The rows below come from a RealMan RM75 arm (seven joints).
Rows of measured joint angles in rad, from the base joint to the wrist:
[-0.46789 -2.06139 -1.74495 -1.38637 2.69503 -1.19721 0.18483]
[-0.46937 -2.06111 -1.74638 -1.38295 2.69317 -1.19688 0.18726]
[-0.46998 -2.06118 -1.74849 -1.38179 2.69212 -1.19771 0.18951]
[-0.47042 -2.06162 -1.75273 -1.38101 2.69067 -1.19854 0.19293]
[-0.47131 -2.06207 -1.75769 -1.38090 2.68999 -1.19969 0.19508]
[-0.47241 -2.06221 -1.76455 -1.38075 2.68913 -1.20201 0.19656]
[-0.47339 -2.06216 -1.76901 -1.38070 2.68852 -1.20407 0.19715]
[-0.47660 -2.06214 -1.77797 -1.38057 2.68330 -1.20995 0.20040]
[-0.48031 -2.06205 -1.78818 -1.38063 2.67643 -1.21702 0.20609]
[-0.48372 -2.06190 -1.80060 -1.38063 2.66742 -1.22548 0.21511]
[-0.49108 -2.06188 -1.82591 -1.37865 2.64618 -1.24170 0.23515]
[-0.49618 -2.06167 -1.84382 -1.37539 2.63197 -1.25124 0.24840]
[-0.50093 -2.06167 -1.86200 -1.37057 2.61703 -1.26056 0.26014]
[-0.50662 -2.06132 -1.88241 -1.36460 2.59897 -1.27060 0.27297]
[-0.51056 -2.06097 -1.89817 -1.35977 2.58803 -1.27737 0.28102]
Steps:
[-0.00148 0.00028 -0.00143 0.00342 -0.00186 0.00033 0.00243]
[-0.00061 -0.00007 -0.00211 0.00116 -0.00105 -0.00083 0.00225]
[-0.00044 -0.00044 -0.00424 0.00078 -0.00145 -0.00083 0.00342]
[-0.00089 -0.00045 -0.00496 0.00011 -0.00068 -0.00115 0.00215]
[-0.00110 -0.00014 -0.00686 0.00015 -0.00086 -0.00232 0.00148]
[-0.00098 0.00005 -0.00446 0.00005 -0.00061 -0.00206 0.00059]
[-0.00321 0.00002 -0.00896 0.00013 -0.00522 -0.00588 0.00325]
[-0.00371 0.00009 -0.01021 -0.00006 -0.00687 -0.00707 0.00569]
[-0.00341 0.00015 -0.01242 0.00000 -0.00901 -0.00846 0.00902]
[-0.00736 0.00002 -0.02531 0.00198 -0.02124 -0.01622 0.02004]
[-0.00510 0.00021 -0.01791 0.00326 -0.01421 -0.00954 0.01325]
[-0.00475 0.00000 -0.01818 0.00482 -0.01494 -0.00932 0.01174]
[-0.00569 0.00035 -0.02041 0.00597 -0.01806 -0.01004 0.01283]
[-0.00394 0.00035 -0.01576 0.00483 -0.01094 -0.00677 0.00805]

